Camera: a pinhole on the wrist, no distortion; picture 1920 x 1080 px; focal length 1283.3 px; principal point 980.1 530.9 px. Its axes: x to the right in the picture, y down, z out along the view. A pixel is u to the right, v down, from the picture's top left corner.
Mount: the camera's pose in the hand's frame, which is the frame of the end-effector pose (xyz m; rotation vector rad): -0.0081 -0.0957 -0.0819 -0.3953 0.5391 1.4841
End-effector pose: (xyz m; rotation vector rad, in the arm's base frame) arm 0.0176 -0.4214 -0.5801 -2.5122 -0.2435 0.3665
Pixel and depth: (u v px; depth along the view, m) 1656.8 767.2 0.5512
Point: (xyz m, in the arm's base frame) -0.0584 -0.6967 -1.0030
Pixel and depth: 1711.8 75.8 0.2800
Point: 0.1313 -0.5176 -0.7521
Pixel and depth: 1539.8 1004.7 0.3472
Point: -0.0967 -0.5687 -0.7936
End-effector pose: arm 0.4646 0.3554 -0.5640 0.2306 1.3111 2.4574
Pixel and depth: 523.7 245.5 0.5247
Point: 0.4436 0.7391 -0.2859
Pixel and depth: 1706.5 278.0 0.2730
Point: 0.3718 0.3286 -0.3860
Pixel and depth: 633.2 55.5 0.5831
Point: 0.3424 0.7706 -0.2323
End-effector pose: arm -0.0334 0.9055 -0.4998 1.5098 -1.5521 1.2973
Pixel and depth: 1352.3 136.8 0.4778
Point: -0.2880 0.5977 -0.4684
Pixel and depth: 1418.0 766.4 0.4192
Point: -0.2415 0.7150 -0.6621
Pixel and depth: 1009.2 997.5 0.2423
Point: -0.0453 0.8146 -0.6179
